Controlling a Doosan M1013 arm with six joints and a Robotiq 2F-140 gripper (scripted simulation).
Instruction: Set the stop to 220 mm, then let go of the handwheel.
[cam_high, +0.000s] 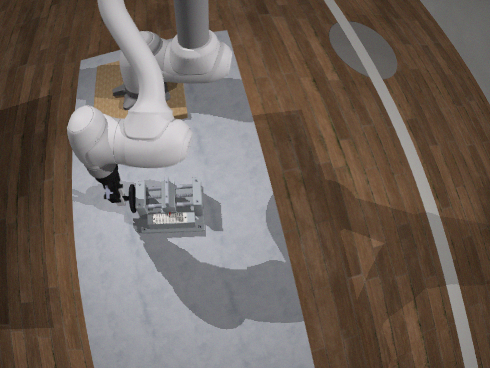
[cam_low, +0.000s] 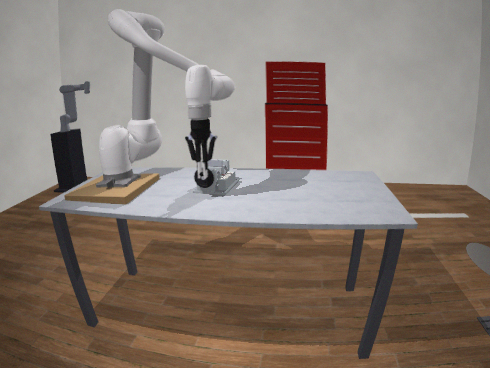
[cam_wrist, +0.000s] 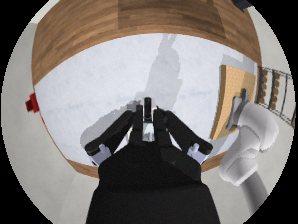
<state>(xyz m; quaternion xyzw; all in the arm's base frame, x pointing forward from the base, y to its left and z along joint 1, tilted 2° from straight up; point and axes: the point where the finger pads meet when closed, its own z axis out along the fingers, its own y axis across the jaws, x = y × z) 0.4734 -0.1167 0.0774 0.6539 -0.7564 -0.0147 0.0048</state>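
Now: hand 20 mm to the right of the black handwheel and 20 mm above it. The rest, counted from my hand: grey stop fixture: 20 mm ahead, 150 mm to the left, 30 mm below.
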